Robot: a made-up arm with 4 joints.
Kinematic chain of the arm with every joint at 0, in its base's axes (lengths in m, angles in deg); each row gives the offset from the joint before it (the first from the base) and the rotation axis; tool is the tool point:
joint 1: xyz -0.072 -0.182 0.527 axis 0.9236 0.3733 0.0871
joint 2: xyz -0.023 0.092 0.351 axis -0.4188 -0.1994 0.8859
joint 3: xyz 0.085 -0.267 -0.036 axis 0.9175 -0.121 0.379
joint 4: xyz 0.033 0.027 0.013 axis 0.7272 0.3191 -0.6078
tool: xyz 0.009 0.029 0
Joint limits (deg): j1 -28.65..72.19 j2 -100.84..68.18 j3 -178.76..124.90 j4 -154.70..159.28
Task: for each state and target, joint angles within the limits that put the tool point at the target. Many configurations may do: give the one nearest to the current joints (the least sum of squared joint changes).
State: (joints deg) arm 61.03 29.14 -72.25 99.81
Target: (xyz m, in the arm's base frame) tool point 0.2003 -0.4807 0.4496
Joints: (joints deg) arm 70.85 10.93 -76.34 104.74
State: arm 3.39 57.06 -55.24 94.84
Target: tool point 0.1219 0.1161 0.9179
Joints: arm -28.41 68.18 -42.02 106.80
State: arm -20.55 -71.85 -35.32 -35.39
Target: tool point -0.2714 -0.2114 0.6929
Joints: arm 4.47 -80.52 -48.45 -43.66
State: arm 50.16 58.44 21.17 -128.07
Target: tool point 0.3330 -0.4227 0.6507
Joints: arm 71.62 67.58 -28.08 -93.32
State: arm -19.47 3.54 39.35 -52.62
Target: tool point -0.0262 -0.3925 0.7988
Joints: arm 14.31 -16.71 43.62 -53.15
